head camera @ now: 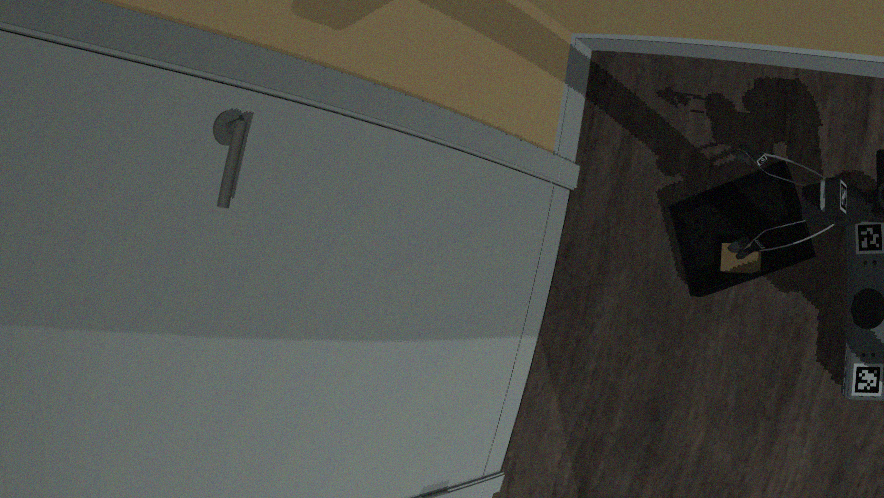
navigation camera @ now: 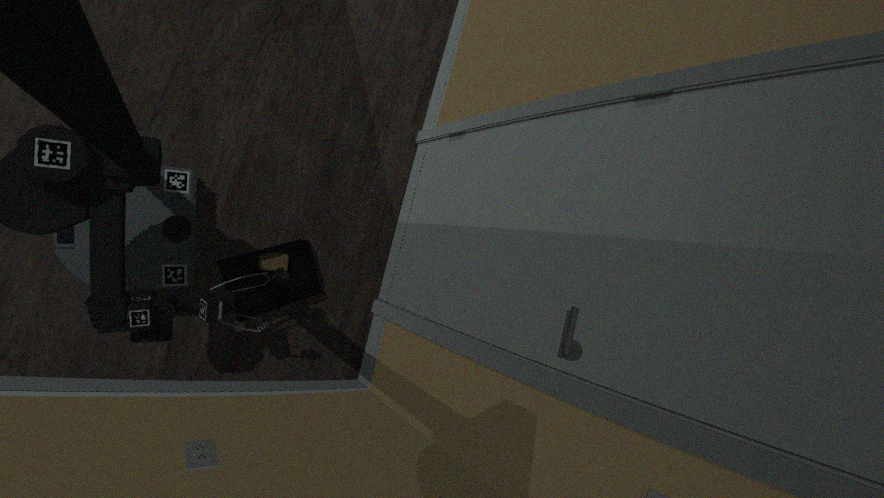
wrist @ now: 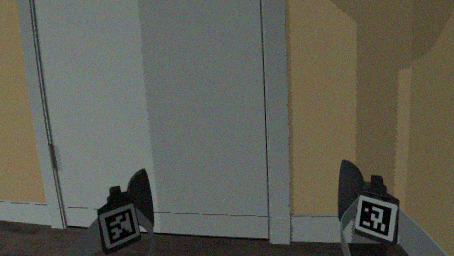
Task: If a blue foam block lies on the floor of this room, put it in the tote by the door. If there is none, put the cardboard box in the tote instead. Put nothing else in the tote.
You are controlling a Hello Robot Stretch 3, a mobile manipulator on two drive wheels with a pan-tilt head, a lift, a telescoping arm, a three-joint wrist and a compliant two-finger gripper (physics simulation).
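Where they show: gripper, between the fingertips: (head camera: 730,200) (navigation camera: 286,302); robot's base, origin of its link: (head camera: 867,308) (navigation camera: 175,226).
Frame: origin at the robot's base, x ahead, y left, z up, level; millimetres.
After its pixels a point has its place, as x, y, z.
Note:
The cardboard box (head camera: 731,263) {324, -99, 54} (navigation camera: 272,262) {295, -112, 53}, small and tan, lies inside the outline of the black tote (head camera: 694,253) {432, -128, 3} (navigation camera: 311,267) {438, -133, 59}, near one side of it. The tote stands on the floor by the door. My gripper (head camera: 739,201) {246, -169, 402} (navigation camera: 278,299) {246, -169, 402} (wrist: 243,185) {246, -169, 402} is open, its fingers spread wide above the tote with no object between them. One fingertip overlaps the box in the head view; whether it touches the box I cannot tell. The box does not show in the wrist view. No blue foam block shows in these views.
The grey door (head camera: 371,247) {817, -96, 600} (navigation camera: 618,185) {885, 202, 961} (wrist: 200,100) with a lever handle (head camera: 232,162) {747, -176, 928} (navigation camera: 568,334) {745, -184, 925} stands beyond the tote. Tan walls (head camera: 433,86) {766, -401, 521} (navigation camera: 92,439) {-185, -489, 304} (wrist: 320,125) meet at a corner near it. My base (head camera: 866,337) {6, 53, 160} (navigation camera: 148,247) {-63, -53, 160} is close to the tote.

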